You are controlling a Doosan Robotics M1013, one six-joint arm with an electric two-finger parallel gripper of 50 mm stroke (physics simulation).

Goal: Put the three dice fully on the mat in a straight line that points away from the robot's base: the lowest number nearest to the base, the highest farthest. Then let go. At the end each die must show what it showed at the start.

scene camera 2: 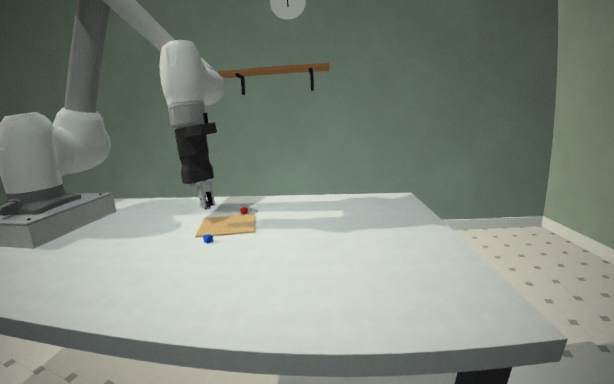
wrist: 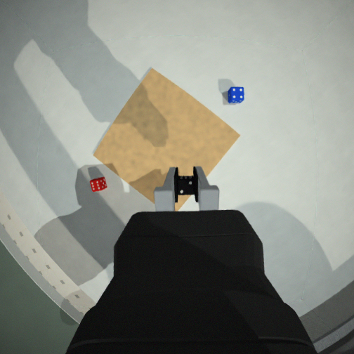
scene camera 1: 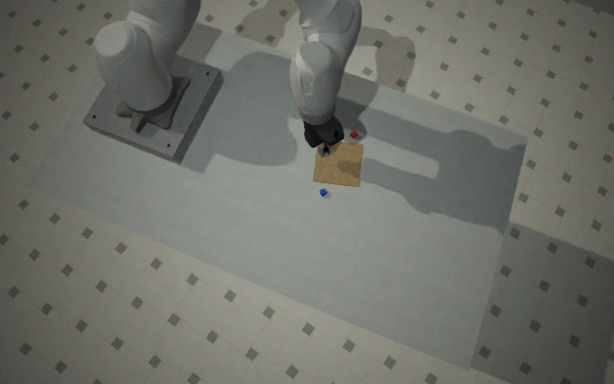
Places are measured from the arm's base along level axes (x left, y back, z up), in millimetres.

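Pixels of known places: gripper, fingertip midpoint: (scene camera 2: 208, 206) (scene camera 1: 324, 152); arm's base at its link origin: (scene camera 2: 39, 206) (scene camera 1: 154, 97).
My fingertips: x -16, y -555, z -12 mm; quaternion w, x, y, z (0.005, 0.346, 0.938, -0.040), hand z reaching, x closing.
Ahead of a thing's pixels: the offset from my fingertips to its top centre.
My gripper (scene camera 1: 325, 150) (scene camera 2: 206, 205) (wrist: 185, 177) is shut on the black die (wrist: 186, 188), whose upper face shows two pips in the wrist view. It holds the die raised near the mat's corner on the base and red-die side. The tan square mat @[dz -49, dx +2, dy -45 mm] (scene camera 1: 336, 175) (scene camera 2: 227, 231) (wrist: 200, 130) lies flat with no die resting on it. The blue die @[dz -37, dx -106, dy -29 mm] (scene camera 1: 323, 192) (scene camera 2: 208, 239) (wrist: 236, 94) is on the table beside one mat edge, four up. The red die @[dz -37, dx +104, dy -67 mm] (scene camera 1: 354, 134) (scene camera 2: 244, 210) (wrist: 98, 184) is beside the opposite edge; its face with six pips seems to be up.
The robot's base plate (scene camera 1: 195, 95) (scene camera 2: 75, 215) stands on the table, left of the mat in both scene views. Shadows of the arm fall across the table and part of the mat. A wall shelf (scene camera 2: 280, 70) hangs behind the table.
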